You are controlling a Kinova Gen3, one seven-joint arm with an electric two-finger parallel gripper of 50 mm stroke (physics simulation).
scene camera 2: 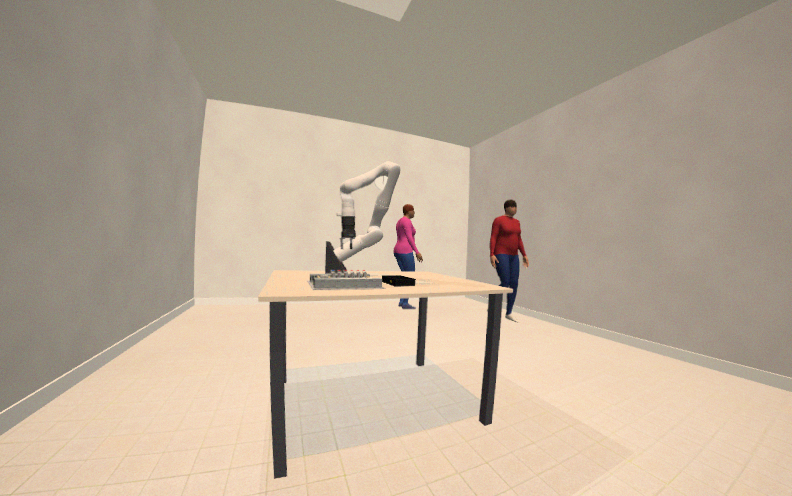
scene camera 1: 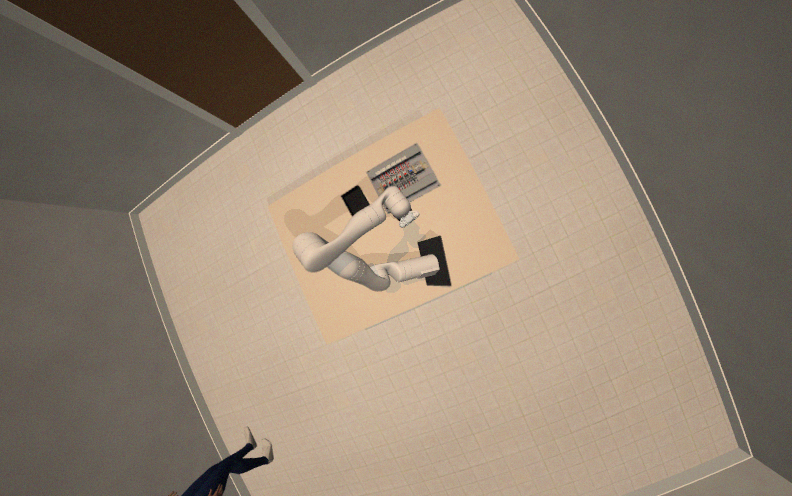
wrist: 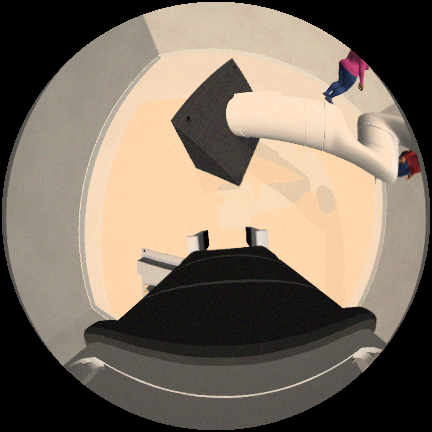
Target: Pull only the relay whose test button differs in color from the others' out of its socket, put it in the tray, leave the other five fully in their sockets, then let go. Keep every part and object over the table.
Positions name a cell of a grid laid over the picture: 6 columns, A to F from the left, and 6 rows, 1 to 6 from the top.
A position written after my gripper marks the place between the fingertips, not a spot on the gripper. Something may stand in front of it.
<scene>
I see my gripper (wrist: D4) and a grey panel (scene camera 1: D2).
</scene>
